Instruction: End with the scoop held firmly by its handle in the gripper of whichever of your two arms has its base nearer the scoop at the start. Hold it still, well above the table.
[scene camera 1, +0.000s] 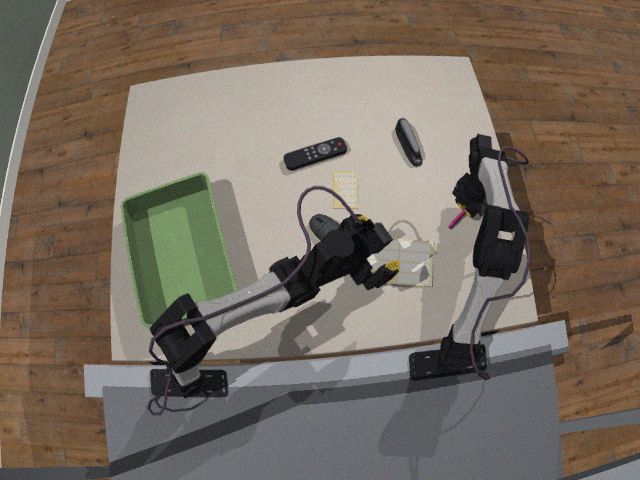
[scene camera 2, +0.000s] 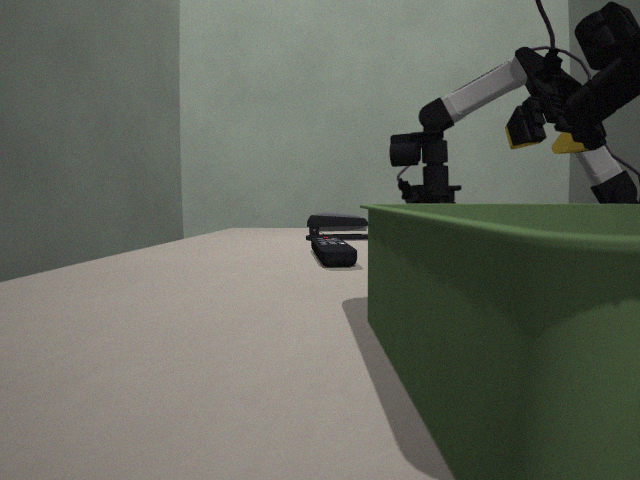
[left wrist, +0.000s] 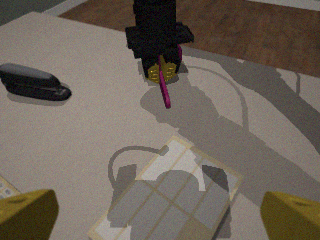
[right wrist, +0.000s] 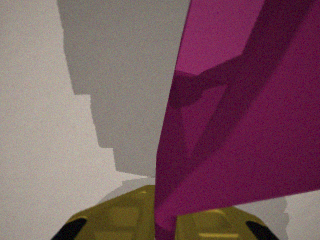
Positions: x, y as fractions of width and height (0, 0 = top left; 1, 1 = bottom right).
In view: the left gripper (scene camera 2: 0.83, 0.31), the right gripper (scene camera 1: 0.73, 0.44), a magenta scoop (right wrist: 0.73, 0.56), a stapler (scene camera 2: 0.50, 0.46), a remote (scene camera 1: 0.50, 0.32) and a gridded sheet (scene camera 1: 0.65, 0.54).
The stapler also shows in scene camera 1 (scene camera 1: 0.63, 0.28). The remote is seen too in scene camera 2 (scene camera 2: 0.52, 0.53). The left gripper shows as well in the left wrist view (left wrist: 0.50, 0.84). The right wrist view does not show the stapler: it is out of frame. The left wrist view does not show the remote: it is out of frame.
